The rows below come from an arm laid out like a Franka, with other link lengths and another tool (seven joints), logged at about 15 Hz.
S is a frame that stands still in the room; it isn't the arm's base.
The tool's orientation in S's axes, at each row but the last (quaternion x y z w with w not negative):
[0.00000, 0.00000, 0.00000, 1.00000]
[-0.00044, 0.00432, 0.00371, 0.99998]
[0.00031, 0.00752, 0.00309, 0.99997]
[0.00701, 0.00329, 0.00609, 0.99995]
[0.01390, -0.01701, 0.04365, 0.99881]
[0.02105, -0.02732, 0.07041, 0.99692]
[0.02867, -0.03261, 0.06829, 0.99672]
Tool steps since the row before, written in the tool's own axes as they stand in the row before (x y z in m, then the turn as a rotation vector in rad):
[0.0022, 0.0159, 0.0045, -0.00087, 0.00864, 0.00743]
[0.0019, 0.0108, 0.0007, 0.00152, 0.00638, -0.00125]
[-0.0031, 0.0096, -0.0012, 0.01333, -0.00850, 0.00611]
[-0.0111, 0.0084, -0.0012, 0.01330, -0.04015, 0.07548]
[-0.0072, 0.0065, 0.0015, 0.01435, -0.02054, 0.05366]
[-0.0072, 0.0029, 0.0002, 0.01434, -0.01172, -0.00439]
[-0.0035, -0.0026, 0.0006, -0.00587, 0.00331, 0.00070]
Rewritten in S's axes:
[0.0022, 0.0159, 0.0045, -0.00087, 0.00864, 0.00743]
[0.0018, 0.0108, 0.0007, 0.00146, 0.00639, -0.00127]
[-0.0032, 0.0096, -0.0011, 0.01347, -0.00842, 0.00590]
[-0.0112, 0.0083, -0.0010, 0.01429, -0.04104, 0.07482]
[-0.0078, 0.0058, 0.0014, 0.01433, -0.02078, 0.05357]
[-0.0075, 0.0019, -0.0001, 0.01606, -0.00940, -0.00400]
[-0.0031, -0.0031, 0.0002, -0.00630, 0.00244, 0.00047]

